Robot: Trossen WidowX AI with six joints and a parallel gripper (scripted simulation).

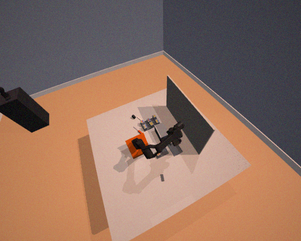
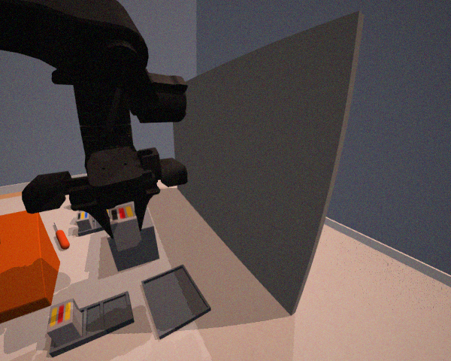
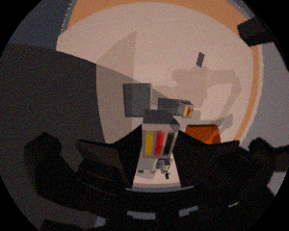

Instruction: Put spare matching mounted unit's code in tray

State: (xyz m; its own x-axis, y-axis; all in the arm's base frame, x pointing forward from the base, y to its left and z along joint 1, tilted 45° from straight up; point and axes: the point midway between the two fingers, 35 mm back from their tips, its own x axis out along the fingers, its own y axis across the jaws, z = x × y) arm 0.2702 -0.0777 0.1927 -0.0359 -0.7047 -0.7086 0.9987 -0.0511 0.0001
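Right now the flat grey tray is 17 cm below my gripper tip, 5 cm ahead of it and 1 cm to the right of it. Round my gripper tip: rack (17 cm below, 9 cm behind, 1 cm to the left); spare (2 cm above); grey mounted unit (20 cm to the left, 12 cm below, 2 cm ahead).
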